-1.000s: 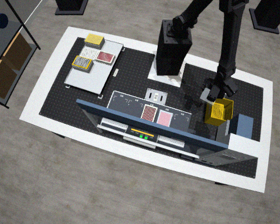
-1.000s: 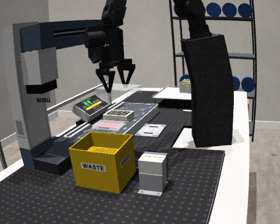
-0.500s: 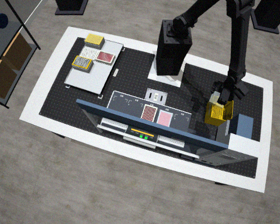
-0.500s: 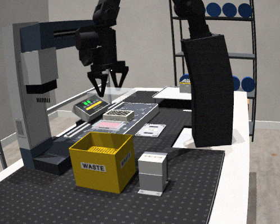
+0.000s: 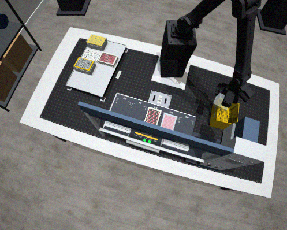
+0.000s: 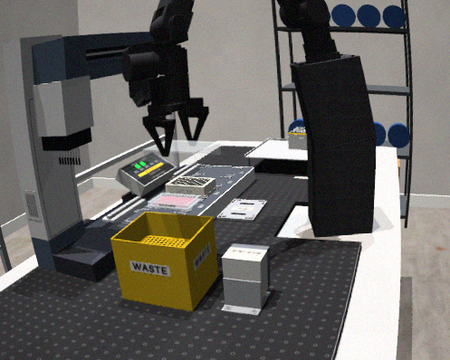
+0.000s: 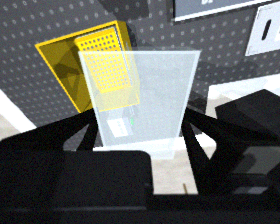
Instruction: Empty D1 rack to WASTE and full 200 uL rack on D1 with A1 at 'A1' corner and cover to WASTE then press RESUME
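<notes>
My gripper is now right at the clear rack cover. Also, from my hand: handler head: 26 cm ahead, 1 cm to the left, 11 cm above; grey resume box: 14 cm behind, 10 cm to the left, 20 cm below; yellow waste bin: 2 cm ahead, 9 cm to the left, 23 cm below.
</notes>
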